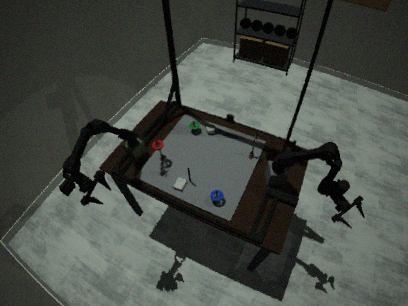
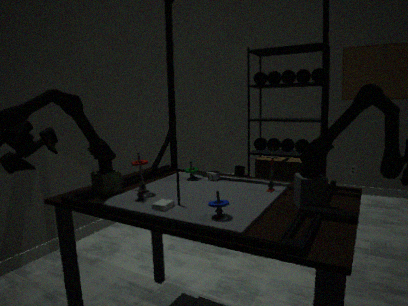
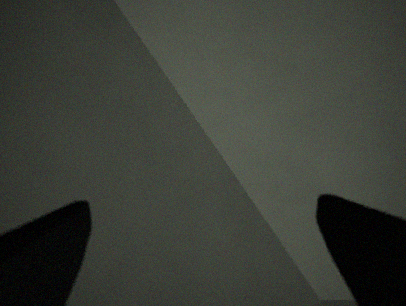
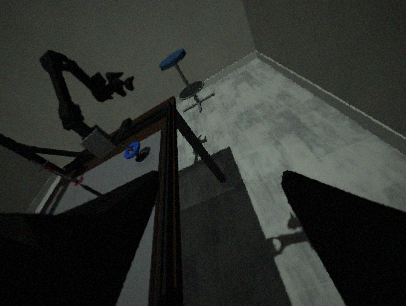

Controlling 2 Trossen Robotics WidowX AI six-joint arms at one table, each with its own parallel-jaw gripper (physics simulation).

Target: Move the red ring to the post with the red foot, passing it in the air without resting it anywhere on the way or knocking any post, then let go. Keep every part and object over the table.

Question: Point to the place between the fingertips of my left gripper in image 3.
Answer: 205,210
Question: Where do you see a grey mat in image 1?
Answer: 220,161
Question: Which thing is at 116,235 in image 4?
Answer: My right gripper.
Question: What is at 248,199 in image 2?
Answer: A grey mat.
